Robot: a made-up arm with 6 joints. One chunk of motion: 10 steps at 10 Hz.
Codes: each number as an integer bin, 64 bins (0 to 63) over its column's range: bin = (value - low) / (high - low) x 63, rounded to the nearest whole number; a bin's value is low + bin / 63 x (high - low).
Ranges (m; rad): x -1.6..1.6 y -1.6..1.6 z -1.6..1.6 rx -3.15..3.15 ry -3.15..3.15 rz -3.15..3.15
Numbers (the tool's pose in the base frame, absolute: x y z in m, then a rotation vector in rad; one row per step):
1: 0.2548 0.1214 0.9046 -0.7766 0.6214 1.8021
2: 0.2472 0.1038 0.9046 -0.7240 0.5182 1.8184
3: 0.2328 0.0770 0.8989 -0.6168 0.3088 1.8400
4: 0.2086 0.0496 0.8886 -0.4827 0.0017 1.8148
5: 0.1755 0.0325 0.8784 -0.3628 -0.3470 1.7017
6: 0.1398 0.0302 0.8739 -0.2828 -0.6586 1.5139
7: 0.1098 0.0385 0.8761 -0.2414 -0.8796 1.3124
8: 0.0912 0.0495 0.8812 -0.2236 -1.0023 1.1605
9: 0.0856 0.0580 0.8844 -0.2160 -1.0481 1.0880
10: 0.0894 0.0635 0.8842 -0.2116 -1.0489 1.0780
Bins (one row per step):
1: 37 34 49 24 38 50
2: 36 34 49 24 37 50
3: 36 33 49 25 35 50
4: 36 32 49 27 32 50
5: 35 32 49 28 28 49
6: 34 32 49 29 25 47
7: 34 32 49 29 23 45
8: 33 32 49 29 21 43
9: 33 33 49 29 21 42
10: 33 33 49 29 21 42

